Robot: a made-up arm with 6 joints.
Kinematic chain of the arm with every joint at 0, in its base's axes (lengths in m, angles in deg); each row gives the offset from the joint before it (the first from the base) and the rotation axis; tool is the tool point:
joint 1: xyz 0 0 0.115 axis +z
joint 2: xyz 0 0.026 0 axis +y
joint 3: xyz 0 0 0.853 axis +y
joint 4: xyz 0 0 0.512 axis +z
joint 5: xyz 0 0 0 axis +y
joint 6: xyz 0 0 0.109 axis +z
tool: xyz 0 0 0
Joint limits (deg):
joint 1: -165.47..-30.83
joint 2: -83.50..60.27
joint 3: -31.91..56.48
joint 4: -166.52..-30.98
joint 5: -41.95..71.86
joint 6: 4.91..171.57
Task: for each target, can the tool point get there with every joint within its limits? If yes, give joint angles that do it. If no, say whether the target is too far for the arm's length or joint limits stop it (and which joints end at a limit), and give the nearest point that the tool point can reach.
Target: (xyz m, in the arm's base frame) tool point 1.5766 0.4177 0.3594
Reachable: no: too far | nearest point 1.4093 0.3734 0.3335 | short by 0.175 m
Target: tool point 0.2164 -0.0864 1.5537
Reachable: yes | joints -41.42 12.10 -10.02 -109.60 -30.67 154.99
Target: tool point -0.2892 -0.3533 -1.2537
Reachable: no: joint limits stop it (at a limit: joint 2, joint 3, joint 4, joint 5) | nearest point -0.7529 -0.9197 0.2130 | short by 1.639 m
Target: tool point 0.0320 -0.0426 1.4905
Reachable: yes | joints -132.42 -16.90 39.63 -129.40 -18.27 116.70
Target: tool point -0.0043 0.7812 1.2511
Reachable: yes | joints -94.52 -23.62 -24.10 -108.90 62.94 35.04
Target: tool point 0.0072 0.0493 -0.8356
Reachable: no: joint limits stop it (at a limit: joint 2, joint 3, joint 4, joint 5) | nearest point 0.1875 1.2838 -0.1137 | short by 1.441 m
